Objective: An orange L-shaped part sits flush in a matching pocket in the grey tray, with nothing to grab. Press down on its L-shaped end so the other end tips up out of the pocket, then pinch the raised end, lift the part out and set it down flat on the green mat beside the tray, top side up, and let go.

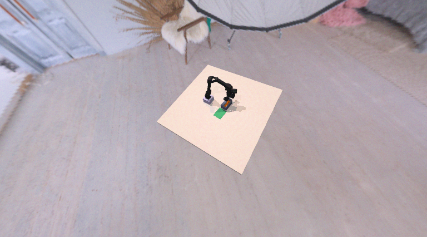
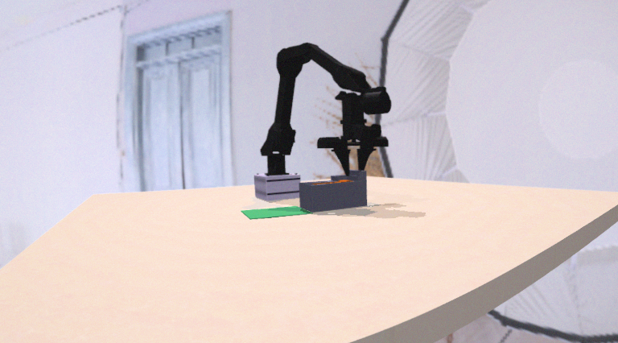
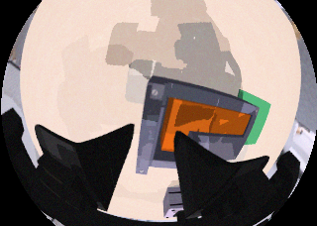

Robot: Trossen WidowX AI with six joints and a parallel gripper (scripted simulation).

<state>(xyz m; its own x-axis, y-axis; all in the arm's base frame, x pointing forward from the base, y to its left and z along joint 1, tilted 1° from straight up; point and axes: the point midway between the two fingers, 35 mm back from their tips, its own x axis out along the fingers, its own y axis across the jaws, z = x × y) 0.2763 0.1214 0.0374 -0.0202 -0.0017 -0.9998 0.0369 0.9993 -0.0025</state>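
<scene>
Now: the orange L-shaped part 5 cm to the right of my gripper tip and 3 cm below it. From my gripper tip the other things lie so: green mat: 22 cm to the right, 9 cm below, 1 cm behind.
</scene>
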